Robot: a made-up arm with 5 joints. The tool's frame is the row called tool. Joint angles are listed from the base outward.
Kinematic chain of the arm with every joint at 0, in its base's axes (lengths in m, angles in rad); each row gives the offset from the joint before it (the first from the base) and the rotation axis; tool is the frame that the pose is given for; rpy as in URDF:
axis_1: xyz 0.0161 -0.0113 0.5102 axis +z
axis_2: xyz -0.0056 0.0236 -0.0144 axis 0 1 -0.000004
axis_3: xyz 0.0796 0.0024 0.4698 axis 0 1 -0.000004
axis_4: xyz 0.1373 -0.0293 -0.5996 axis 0 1 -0.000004
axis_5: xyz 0.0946 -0.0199 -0.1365 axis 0 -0.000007 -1
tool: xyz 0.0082 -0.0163 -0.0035 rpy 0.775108 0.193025 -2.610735
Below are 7 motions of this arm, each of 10 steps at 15 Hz.
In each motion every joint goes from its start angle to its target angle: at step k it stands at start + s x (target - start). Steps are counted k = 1, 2, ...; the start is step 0. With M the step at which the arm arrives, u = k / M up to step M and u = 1 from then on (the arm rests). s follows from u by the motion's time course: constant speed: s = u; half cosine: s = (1 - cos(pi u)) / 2; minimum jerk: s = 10 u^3 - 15 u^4 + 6 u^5.
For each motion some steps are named. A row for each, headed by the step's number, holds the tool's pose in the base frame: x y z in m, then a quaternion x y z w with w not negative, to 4 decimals.
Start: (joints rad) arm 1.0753 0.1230 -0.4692 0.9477 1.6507
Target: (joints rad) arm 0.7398 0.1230 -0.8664 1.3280 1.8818
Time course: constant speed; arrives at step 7
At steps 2, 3, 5, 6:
2: 0.3219 0.3921 0.3166 0.0698 0.6107 0.7872 0.0504
3: 0.3563 0.3987 0.3395 0.0860 0.6106 0.7826 0.0853
5: 0.4261 0.4016 0.3896 0.1185 0.6086 0.7692 0.1544
6: 0.4608 0.3978 0.4166 0.1348 0.6067 0.7604 0.1885

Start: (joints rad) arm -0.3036 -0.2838 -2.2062 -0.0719 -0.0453
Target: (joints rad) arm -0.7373 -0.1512 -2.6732 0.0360 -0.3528
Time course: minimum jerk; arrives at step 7
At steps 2, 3, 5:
2: 0.1509 -0.1045 1.7155 -0.8348 0.4872 0.0009 0.2565
3: 0.1068 -0.0991 1.7315 -0.8005 0.5465 -0.0453 0.2420
5: 0.0189 -0.0599 1.7515 -0.7050 0.6655 -0.1404 0.2007

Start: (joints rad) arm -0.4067 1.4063 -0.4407 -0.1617 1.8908
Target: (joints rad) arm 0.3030 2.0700 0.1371 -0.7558 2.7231
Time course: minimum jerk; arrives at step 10
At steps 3, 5, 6, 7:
3: -0.0802 -0.0069 -0.0648 0.5375 0.5168 0.4321 0.5072
5: -0.2352 -0.0166 0.0815 0.5115 0.6404 0.3296 0.4686
6: -0.2824 -0.0503 0.1778 0.4717 0.7064 0.2697 0.4537
7: -0.2979 -0.0847 0.2623 0.4240 0.7582 0.2182 0.4448

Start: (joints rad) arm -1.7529 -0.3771 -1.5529 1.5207 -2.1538
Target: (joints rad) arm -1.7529 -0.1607 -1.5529 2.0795 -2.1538
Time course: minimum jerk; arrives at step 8
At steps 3, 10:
3: -0.0970 -0.5849 1.1580 0.1959 -0.3686 -0.8116 0.4088
10: -0.1032 -0.6182 1.0257 0.3404 -0.1534 -0.8704 0.3208

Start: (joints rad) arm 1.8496 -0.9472 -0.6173 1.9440 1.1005
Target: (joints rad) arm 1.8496 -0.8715 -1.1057 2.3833 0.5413
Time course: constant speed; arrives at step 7
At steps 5, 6, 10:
5: -0.0114 0.2336 0.9905 0.2420 -0.3394 -0.5760 0.7032
6: -0.0072 0.2201 1.0243 0.2416 -0.3236 -0.5511 0.7302
10: -0.0027 0.2048 1.0568 0.2408 -0.3072 -0.5254 0.7560

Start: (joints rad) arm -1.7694 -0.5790 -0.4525 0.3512 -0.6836
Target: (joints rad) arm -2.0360 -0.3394 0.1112 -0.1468 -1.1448
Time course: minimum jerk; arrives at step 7
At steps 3, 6, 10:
3: -0.1617 -0.4980 0.5378 0.0073 0.6295 0.7467 0.2149
6: -0.1580 -0.3124 0.3291 0.0220 0.5493 0.8192 0.1635
10: -0.1559 -0.3039 0.3234 0.0218 0.5460 0.8217 0.1618

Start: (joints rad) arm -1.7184 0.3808 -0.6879 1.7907 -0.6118
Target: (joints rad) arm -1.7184 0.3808 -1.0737 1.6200 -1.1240
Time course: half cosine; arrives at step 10
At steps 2, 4, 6, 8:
2: -0.0810 -0.4531 0.2546 0.1025 -0.3058 0.9163 0.2373
4: -0.0888 -0.5204 0.2723 0.0403 -0.2440 0.9445 0.2162
6: -0.0980 -0.6017 0.3047 -0.0309 -0.1641 0.9699 0.1771
8: -0.1050 -0.6646 0.3393 -0.0824 -0.0978 0.9825 0.1358

